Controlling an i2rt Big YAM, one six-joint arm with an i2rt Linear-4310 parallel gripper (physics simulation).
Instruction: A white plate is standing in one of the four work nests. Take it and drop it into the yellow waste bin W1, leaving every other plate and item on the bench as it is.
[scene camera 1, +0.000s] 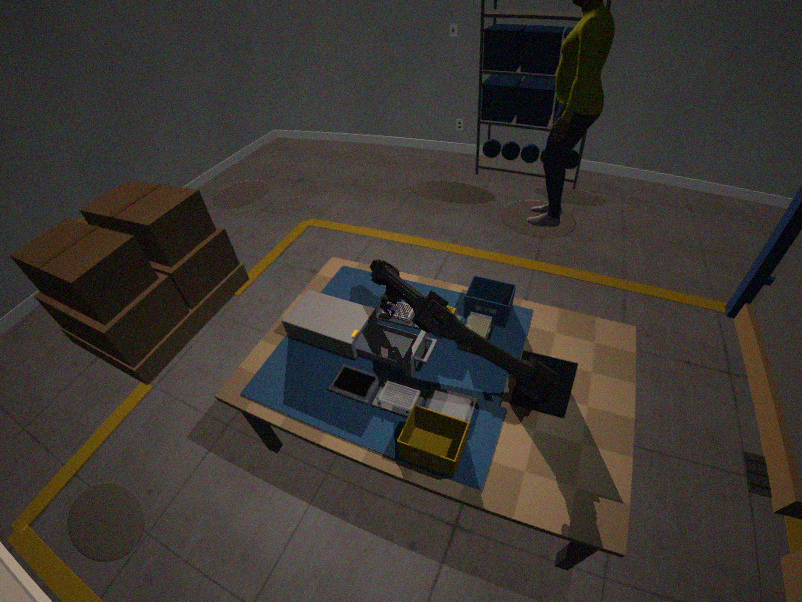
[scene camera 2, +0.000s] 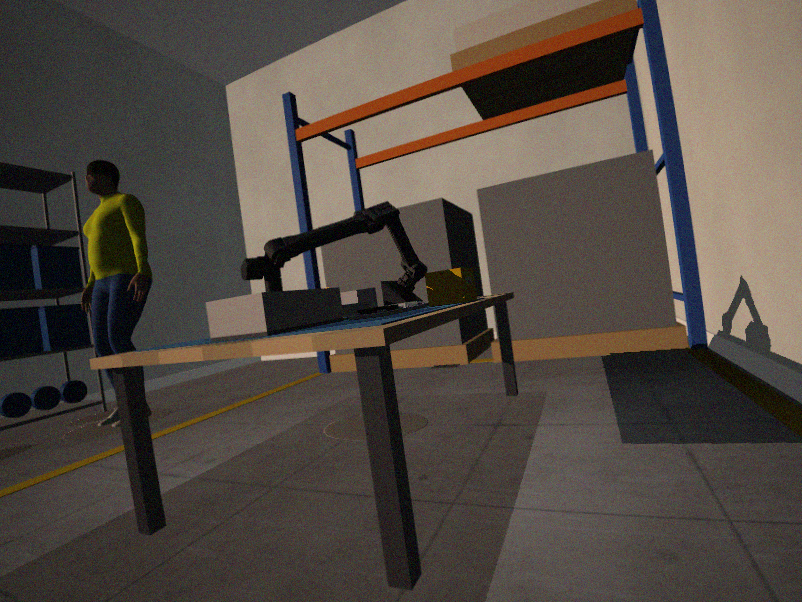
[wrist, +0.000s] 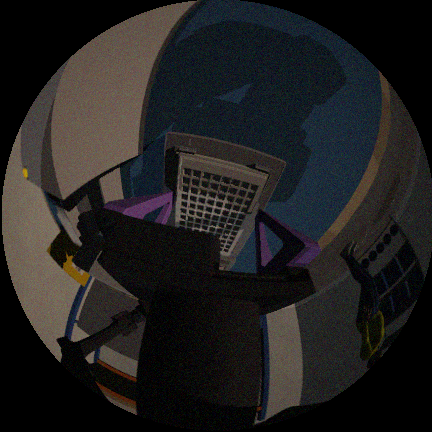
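Where they show: gripper, fingertip midpoint: (scene camera 1: 395, 309) (wrist: 216, 204); arm's base, origin of the base link: (scene camera 1: 542, 379) (scene camera 2: 401, 291) (wrist: 147, 309).
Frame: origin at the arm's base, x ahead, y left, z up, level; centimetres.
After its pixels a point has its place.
A pale plate with a grid of dark wells (scene camera 1: 400, 312) @[x 59.6, y -20.8, z -5.3 cm] (wrist: 215, 195) @[x 64.2, y -22.1, z -5.0 cm] sits in a grey nest (wrist: 227, 145) @[x 68.8, y -22.2, z -6.4 cm] at the back of the blue mat. My gripper (scene camera 1: 391, 308) @[x 62.7, y -22.4, z -5.8 cm] (wrist: 216, 204) @[x 62.7, y -22.4, z -5.8 cm] is open and empty, over this plate. In the wrist view its purple fingers appear on either side of the plate; their exact height is unclear. Another white gridded plate (scene camera 1: 397, 396) @[x 46.2, y 17.7, z -5.0 cm] sits in the front row, between a dark-centred nest (scene camera 1: 353, 382) @[x 63.3, y 17.2, z -5.1 cm] and a nest with a smooth whitish item (scene camera 1: 452, 405) @[x 27.3, y 15.0, z -5.6 cm]. The yellow bin (scene camera 1: 426, 459) @[x 28.9, y 38.0, z -0.7 cm] (scene camera 2: 445, 287) @[x 37.8, y 31.1, z -1.6 cm] (wrist: 76, 273) @[x 27.5, y 24.5, z 2.0 cm] stands at the front right of the mat.
A long grey box (scene camera 1: 329, 317) @[x 82.1, y -3.1, z 2.6 cm] stands left of the gripper, with an open drawer-like part (scene camera 1: 416, 357) @[x 44.0, y 3.3, z 0.0 cm] beside it. A dark blue bin (scene camera 1: 489, 299) @[x 26.1, y -40.1, z -6.5 cm] and a yellowish plate (scene camera 1: 479, 323) stand at the back right. A person (scene camera 1: 583, 71) (scene camera 2: 116, 239) stands beyond the table.
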